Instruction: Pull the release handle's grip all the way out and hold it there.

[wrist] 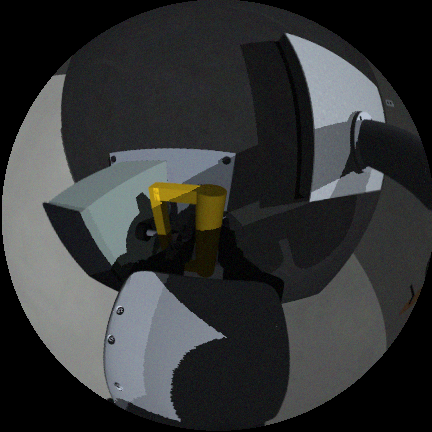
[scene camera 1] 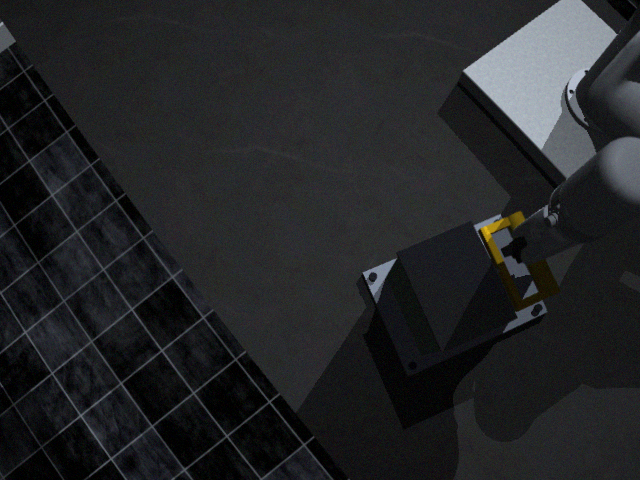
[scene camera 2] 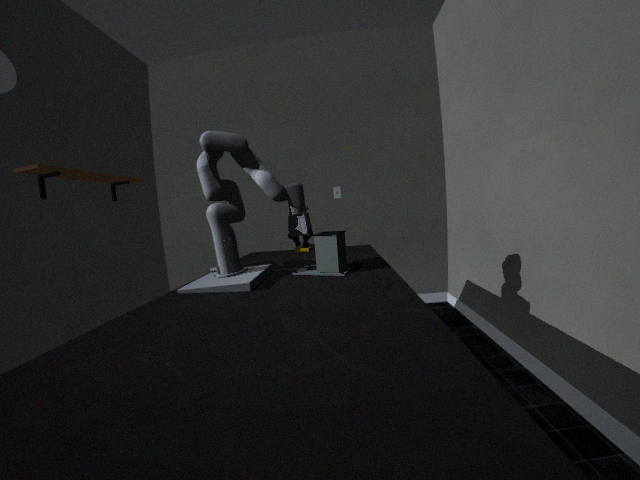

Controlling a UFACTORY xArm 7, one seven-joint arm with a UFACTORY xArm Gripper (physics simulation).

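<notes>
The release handle is a yellow rectangular loop (scene camera 1: 493, 245) (scene camera 2: 303, 249) (wrist: 175, 192) at the side of a box-shaped housing (scene camera 1: 439, 279) (scene camera 2: 326, 254) (wrist: 135, 187). Its thick round grip (scene camera 1: 546, 279) (wrist: 210, 207) is the outer bar, away from the housing. The loop's inner bar lies close to the housing face, and a short pale rod shows there in the wrist view. My gripper (scene camera 1: 518, 249) (scene camera 2: 300, 244) (wrist: 208, 226) points down with its dark fingers on both sides of the grip, shut on it. Shadow hides the exact finger contact.
The housing stands on a pale base plate (scene camera 1: 381, 273) (wrist: 197, 159) with dark bolts at its corners. The white robot base slab (scene camera 1: 537, 77) (scene camera 2: 224, 281) (wrist: 335, 90) is beside it. A wooden wall shelf (scene camera 2: 77, 174) is at the left in scene camera 2.
</notes>
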